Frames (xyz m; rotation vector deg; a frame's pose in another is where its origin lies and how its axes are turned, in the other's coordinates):
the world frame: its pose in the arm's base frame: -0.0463 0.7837 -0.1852 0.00 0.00 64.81
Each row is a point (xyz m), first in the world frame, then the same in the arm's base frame.
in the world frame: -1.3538 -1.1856 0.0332
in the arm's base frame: 0.4503 -0.9460 -0.1520
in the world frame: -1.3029 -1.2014 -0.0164
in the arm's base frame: 0.4863 -0.9066 -0.2016
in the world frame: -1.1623 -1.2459 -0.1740
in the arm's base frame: 0.5864 -0.7983 -0.3592
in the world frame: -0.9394 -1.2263 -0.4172
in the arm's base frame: 0.6636 -0.5883 -0.6024
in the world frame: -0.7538 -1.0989 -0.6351
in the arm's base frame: 0.6273 -0.3661 -0.8203
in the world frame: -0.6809 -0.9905 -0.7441
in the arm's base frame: 0.5602 -0.2540 -0.9293
